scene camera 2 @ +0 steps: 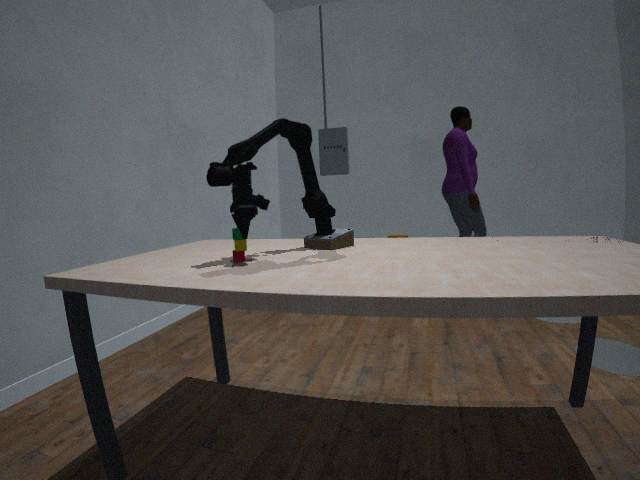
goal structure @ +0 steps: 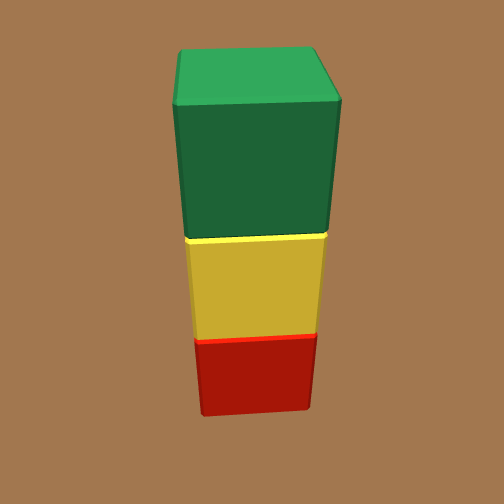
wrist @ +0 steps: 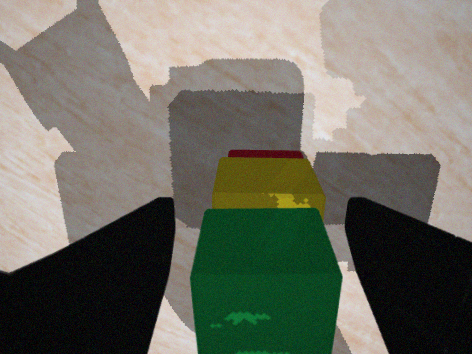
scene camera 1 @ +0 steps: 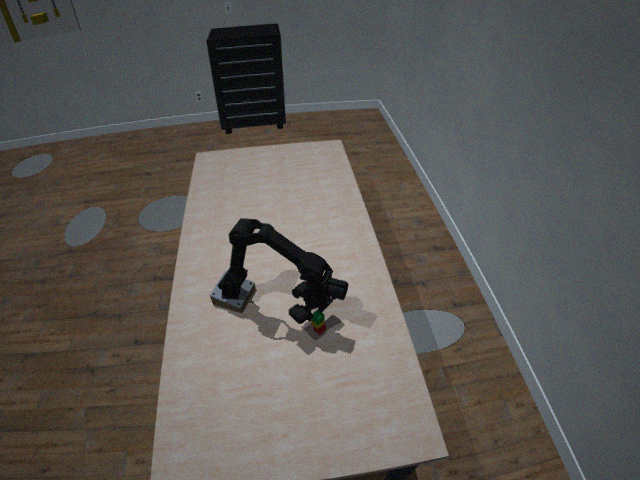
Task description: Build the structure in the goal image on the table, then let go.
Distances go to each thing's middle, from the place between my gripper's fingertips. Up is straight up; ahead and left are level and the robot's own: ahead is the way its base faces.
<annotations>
I see my gripper 1 cm to the left of the green cube (wrist: 258, 273), 1 cm below it and 1 cm short of it. From my hand the other things lie so: yellow cube (wrist: 241, 182) 2 cm below, 1 cm to the right, 1 cm ahead.
</annotations>
